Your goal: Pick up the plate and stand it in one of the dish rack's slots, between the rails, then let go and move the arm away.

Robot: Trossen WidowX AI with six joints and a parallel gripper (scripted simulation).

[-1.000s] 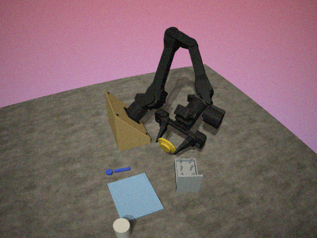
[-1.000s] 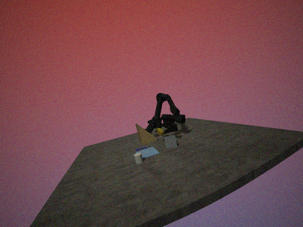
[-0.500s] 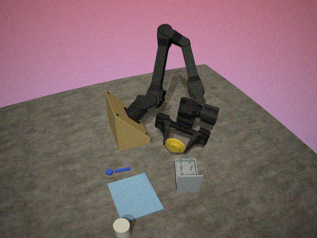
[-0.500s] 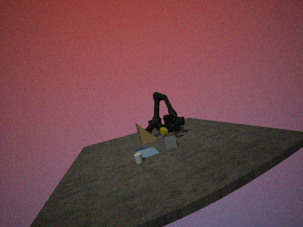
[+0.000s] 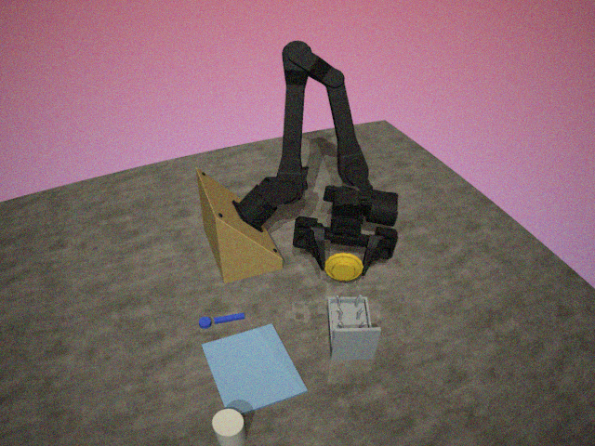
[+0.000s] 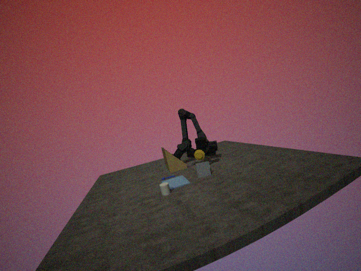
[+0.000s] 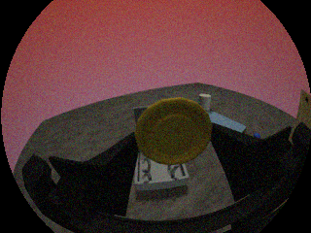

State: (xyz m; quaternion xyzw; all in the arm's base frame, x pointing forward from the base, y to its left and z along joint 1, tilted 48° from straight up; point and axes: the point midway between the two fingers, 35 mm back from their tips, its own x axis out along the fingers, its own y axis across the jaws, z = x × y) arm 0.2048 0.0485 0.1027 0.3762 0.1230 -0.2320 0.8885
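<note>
Right now my gripper tip is 6 cm short of the grey dish rack, 1 cm to the left of it and 7 cm above it. The rest, counted from my gripper tip: blue spoon (5 cm behind, 22 cm to the right, 9 cm below); then yellow plate (1 cm behind); then light blue mat (6 cm ahead, 19 cm to the right, 9 cm below).
</note>
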